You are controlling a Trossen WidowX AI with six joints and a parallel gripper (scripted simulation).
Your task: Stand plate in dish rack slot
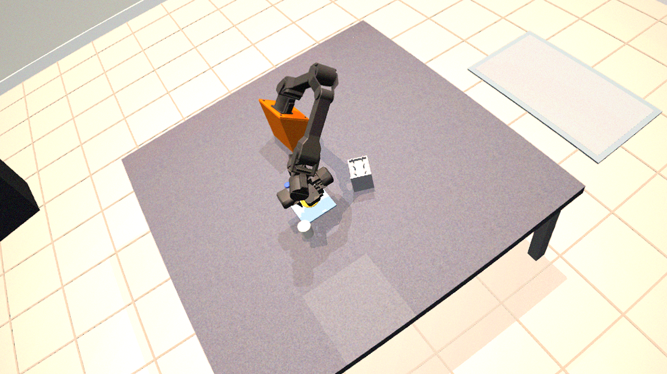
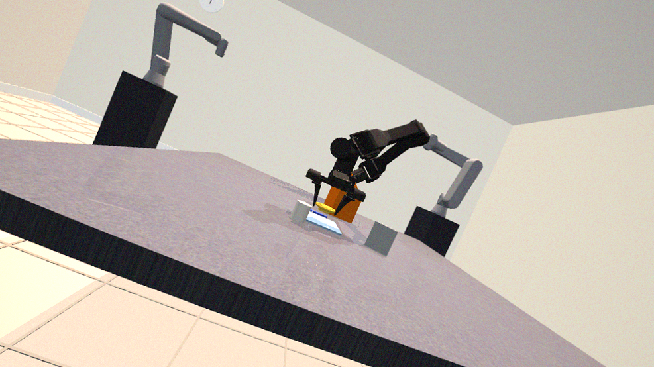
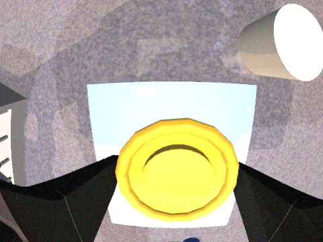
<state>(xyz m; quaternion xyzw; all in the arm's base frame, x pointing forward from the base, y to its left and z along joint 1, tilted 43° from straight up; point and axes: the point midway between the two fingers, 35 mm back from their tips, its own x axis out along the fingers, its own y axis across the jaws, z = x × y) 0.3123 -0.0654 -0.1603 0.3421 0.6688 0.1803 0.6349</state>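
Now: gripper tip 3 cm past the white mat, 1 cm to the right of it and 4 cm above it. From my gripper tip the other things lie so: blue spoon (15 cm behind, 2 cm to the left, 4 cm below); yellow plate (1 cm above); white cup (6 cm ahead, 8 cm to the right, 2 cm below).
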